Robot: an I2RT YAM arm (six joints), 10 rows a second.
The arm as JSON. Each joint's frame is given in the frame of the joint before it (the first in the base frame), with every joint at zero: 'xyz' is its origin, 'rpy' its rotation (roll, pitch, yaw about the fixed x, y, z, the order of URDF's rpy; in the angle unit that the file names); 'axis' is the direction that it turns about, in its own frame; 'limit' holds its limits. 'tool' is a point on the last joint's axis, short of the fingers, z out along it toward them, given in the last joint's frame.
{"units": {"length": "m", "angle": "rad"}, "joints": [
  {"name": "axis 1", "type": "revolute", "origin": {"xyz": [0.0, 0.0, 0.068], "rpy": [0.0, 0.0, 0.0]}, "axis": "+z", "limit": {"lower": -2.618, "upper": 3.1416}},
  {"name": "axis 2", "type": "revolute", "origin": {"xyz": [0.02, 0.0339, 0.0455], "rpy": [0.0, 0.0, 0.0]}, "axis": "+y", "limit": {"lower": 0.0, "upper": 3.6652}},
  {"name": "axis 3", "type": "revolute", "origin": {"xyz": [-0.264, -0.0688, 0.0], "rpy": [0.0, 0.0, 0.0]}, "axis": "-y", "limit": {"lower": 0.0, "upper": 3.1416}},
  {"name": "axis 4", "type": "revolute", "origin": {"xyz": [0.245, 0.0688, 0.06], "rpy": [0.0, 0.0, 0.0]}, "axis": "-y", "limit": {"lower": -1.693, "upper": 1.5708}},
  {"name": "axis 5", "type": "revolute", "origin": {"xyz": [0.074, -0.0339, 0.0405], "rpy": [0.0, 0.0, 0.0]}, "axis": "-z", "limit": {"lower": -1.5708, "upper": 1.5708}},
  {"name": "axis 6", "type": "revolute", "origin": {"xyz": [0.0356, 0.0, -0.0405], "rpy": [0.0, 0.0, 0.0]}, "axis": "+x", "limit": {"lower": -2.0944, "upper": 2.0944}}
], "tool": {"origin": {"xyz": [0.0, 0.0, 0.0], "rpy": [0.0, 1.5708, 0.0]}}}
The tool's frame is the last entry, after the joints.
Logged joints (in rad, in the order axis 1, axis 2, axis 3, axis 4, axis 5, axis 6), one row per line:
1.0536 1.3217 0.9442 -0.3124 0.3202 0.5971
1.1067 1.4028 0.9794 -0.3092 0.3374 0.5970
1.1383 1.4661 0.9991 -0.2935 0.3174 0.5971
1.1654 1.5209 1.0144 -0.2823 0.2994 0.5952
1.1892 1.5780 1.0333 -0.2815 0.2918 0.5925
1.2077 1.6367 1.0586 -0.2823 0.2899 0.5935
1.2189 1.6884 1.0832 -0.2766 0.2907 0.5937
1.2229 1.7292 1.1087 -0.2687 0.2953 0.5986
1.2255 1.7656 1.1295 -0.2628 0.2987 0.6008
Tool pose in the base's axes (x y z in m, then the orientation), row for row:
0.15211 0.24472 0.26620 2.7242 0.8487 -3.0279
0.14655 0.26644 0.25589 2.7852 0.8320 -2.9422
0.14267 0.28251 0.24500 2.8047 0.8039 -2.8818
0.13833 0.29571 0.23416 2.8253 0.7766 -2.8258
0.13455 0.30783 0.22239 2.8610 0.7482 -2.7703
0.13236 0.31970 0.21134 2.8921 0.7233 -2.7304
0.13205 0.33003 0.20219 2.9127 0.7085 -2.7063
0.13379 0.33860 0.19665 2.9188 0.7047 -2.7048
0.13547 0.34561 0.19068 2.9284 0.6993 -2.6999
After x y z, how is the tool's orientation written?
As angles about the fixed x, y, z axes (roll, pitch, yaw), in radians.
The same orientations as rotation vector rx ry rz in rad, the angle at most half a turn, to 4 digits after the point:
-0.3450 2.2484 0.5369
-0.4109 2.2696 0.5131
-0.4701 2.2946 0.5226
-0.5257 2.3179 0.5261
-0.5759 2.3428 0.5089
-0.6113 2.3643 0.4878
-0.6325 2.3765 0.4720
-0.6320 2.3806 0.4648
-0.6343 2.3859 0.4546

